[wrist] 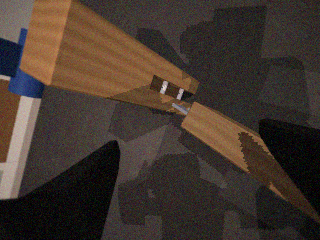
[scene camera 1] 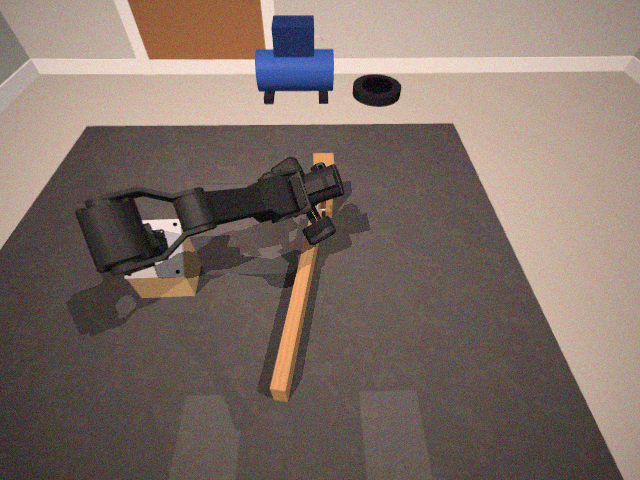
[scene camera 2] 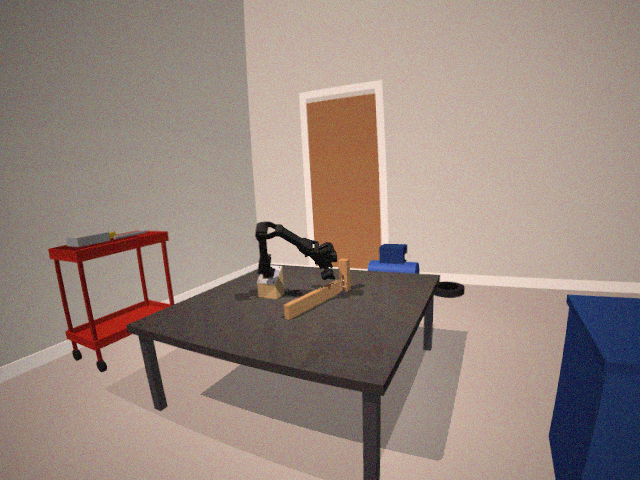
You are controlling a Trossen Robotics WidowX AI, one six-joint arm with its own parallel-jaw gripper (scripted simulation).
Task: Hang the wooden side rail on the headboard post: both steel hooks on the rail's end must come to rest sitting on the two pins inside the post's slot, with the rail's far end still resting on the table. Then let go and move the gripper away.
Observation:
My gripper [scene camera 1: 312, 203] is open, holding nothing. Further things: a wooden side rail [scene camera 1: 282, 377] and a headboard post [wrist: 87, 54].
The wooden side rail also shows in scene camera 2 [scene camera 2: 293, 308]. My gripper shows as well in the wrist view [wrist: 187, 136].

